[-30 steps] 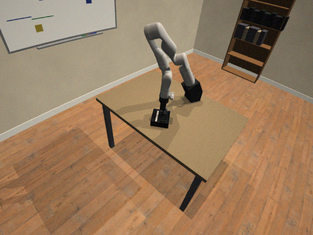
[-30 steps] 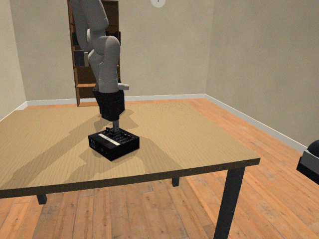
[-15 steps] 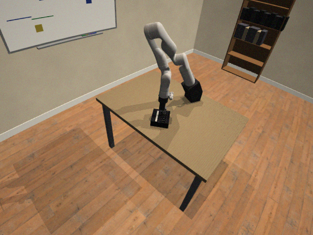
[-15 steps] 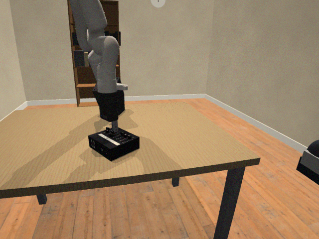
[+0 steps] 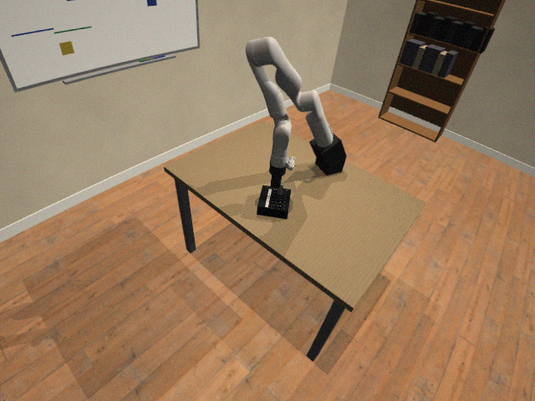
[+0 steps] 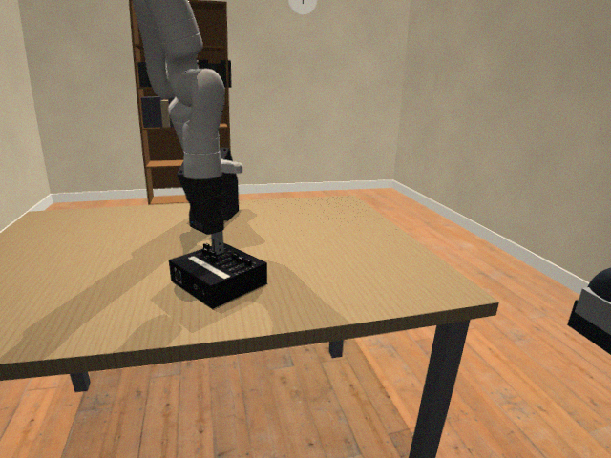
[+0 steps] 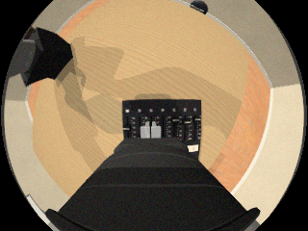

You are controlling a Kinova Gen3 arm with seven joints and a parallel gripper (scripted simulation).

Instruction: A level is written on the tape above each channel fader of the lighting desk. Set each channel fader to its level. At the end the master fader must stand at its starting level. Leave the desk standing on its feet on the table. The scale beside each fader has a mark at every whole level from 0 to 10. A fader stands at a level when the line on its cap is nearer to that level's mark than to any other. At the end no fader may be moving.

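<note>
My hand is 30 mm to the left of the fader, 10 mm past it and 10 mm above it.
</note>
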